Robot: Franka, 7 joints.
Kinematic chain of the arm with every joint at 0, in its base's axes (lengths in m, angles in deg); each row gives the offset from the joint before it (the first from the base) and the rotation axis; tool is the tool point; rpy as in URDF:
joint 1: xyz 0 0 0.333 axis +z
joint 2: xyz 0 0 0 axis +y
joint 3: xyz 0 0 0.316 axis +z
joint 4: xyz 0.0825 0 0 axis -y
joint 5: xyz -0.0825 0 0.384 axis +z
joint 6: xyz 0 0 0 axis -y
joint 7: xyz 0.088 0 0 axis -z
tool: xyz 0 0 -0.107 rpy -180 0 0
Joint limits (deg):
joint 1: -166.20..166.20
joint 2: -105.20..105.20
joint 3: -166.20..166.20
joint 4: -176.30..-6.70
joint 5: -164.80..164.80
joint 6: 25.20..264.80
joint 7: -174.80..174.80
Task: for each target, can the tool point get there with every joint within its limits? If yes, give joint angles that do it. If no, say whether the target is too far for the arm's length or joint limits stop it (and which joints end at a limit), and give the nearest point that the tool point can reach.
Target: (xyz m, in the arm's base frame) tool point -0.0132 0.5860 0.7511
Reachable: yes | joints -109.69 -73.19 -62.73 -34.90 59.31 54.14 74.92
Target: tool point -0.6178 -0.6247 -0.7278
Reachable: no: too far | nearest point -0.4056 -0.4101 -0.2724 | short by 0.546 m
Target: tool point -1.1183 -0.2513 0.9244
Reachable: no: too far | nearest point -0.7438 -0.1672 0.7264 | short by 0.432 m
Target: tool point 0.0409 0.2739 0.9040
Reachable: yes | joints -50.64 -62.87 36.91 -70.63 139.28 226.29 -25.20
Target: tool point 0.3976 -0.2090 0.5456
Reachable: yes | joints 60.14 -63.20 -54.88 -123.18 122.33 196.38 -22.89
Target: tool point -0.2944 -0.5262 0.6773
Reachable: yes | joints 13.07 -4.46 -138.41 -99.31 123.97 94.45 65.35
